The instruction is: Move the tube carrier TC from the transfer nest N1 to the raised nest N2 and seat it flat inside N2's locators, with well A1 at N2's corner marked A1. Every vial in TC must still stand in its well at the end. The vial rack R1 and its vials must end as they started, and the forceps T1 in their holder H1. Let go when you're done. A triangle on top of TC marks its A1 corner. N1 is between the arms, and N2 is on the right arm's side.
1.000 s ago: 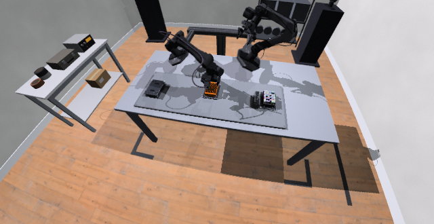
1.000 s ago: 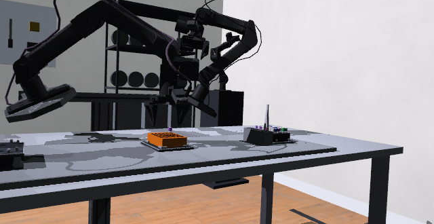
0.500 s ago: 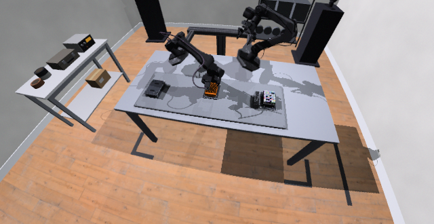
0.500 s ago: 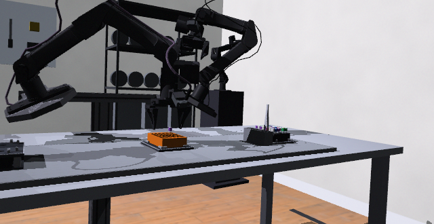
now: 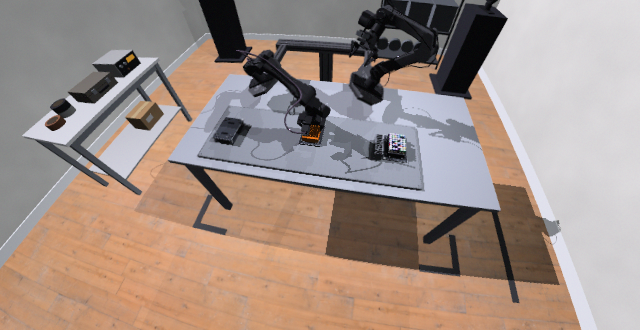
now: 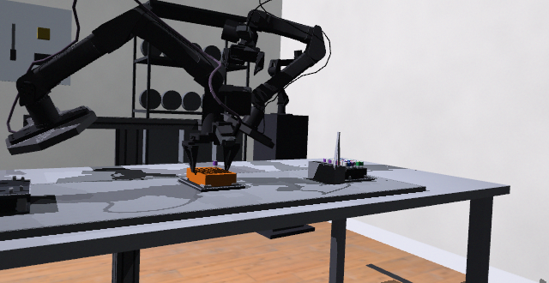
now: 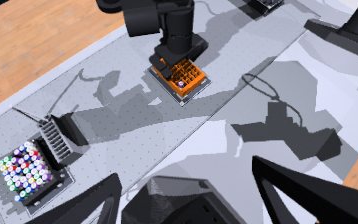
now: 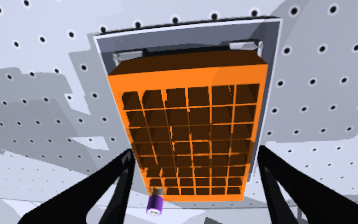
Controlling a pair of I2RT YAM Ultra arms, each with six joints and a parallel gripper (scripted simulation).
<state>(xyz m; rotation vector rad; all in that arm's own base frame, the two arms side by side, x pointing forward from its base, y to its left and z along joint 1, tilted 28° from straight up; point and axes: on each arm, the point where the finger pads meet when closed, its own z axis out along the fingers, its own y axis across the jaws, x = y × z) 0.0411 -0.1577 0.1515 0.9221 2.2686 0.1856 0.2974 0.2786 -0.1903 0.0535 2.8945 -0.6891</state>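
Right now the orange tube carrier TC is 20 mm below my right hand. Also, from my right hand: holder H1 (70 mm ahead, 350 mm to the left, 30 mm below); transfer nest N1 (40 mm below); A1 mark (30 mm behind, 410 mm to the right, 10 mm below).
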